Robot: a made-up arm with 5 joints.
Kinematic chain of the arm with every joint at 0, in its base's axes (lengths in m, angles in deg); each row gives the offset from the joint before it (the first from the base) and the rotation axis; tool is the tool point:
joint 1: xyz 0 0 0.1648 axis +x
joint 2: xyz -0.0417 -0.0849 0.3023 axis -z
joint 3: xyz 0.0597 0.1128 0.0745 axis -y
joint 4: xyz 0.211 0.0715 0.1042 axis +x
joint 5: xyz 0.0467 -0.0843 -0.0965 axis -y
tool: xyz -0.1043 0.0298 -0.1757
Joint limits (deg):
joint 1: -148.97..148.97
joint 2: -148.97..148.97
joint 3: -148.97..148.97
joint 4: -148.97..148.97
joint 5: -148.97..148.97
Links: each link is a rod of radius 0.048 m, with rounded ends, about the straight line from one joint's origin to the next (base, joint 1, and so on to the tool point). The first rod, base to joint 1, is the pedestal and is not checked.
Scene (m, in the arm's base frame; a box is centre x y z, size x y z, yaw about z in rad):
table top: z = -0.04
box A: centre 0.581 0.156 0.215 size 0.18 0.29 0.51 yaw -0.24
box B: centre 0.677 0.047 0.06 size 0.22 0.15 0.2 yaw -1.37
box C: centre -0.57 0.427 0 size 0.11 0.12 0.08 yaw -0.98
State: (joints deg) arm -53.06 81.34 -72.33 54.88 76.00
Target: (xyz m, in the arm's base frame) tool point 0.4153 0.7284 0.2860
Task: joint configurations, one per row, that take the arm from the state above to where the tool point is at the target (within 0.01 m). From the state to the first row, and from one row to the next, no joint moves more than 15 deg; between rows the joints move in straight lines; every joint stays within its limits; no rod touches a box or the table.
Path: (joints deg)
1: -57.06 86.96 -58.13 68.25 76.34
2: -61.07 92.59 -43.94 81.62 76.69
3: -65.07 98.21 -29.74 94.98 77.03
4: -65.03 85.77 -20.80 99.60 74.28
5: -64.98 73.33 -11.86 104.21 71.54
6: -64.94 60.88 -2.93 108.82 68.79
7: -64.90 48.44 6.01 113.43 66.05
8: -64.85 36.00 14.95 118.04 63.30
9: -64.81 23.55 23.89 122.65 60.55

